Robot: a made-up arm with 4 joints.
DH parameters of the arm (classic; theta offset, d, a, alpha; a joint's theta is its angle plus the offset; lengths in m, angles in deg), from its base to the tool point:
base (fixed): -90 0.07 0 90
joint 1: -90 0.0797 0.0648 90
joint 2: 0 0.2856 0.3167 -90
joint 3: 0 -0.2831 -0.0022 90
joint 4: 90 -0.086 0.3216 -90
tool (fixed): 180 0.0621 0 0
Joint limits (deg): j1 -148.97..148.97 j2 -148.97..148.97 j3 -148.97..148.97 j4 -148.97..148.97
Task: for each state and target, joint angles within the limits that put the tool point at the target. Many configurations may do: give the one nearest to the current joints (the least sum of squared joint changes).
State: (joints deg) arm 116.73 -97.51 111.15 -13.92
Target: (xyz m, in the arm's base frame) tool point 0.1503 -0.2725 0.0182
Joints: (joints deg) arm 147.97 -91.69 93.57 -17.02
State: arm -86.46 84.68 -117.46 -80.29
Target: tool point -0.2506 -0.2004 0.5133
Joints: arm -124.86 99.52 -148.80 -56.07
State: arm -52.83 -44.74 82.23 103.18
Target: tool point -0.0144 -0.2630 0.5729
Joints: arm -80.20 -87.61 47.43 102.23
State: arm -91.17 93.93 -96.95 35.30
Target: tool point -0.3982 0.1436 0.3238
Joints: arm -127.37 56.85 -81.42 17.88
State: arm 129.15 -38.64 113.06 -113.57
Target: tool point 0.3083 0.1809 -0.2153
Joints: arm 123.91 -58.17 119.67 -147.88
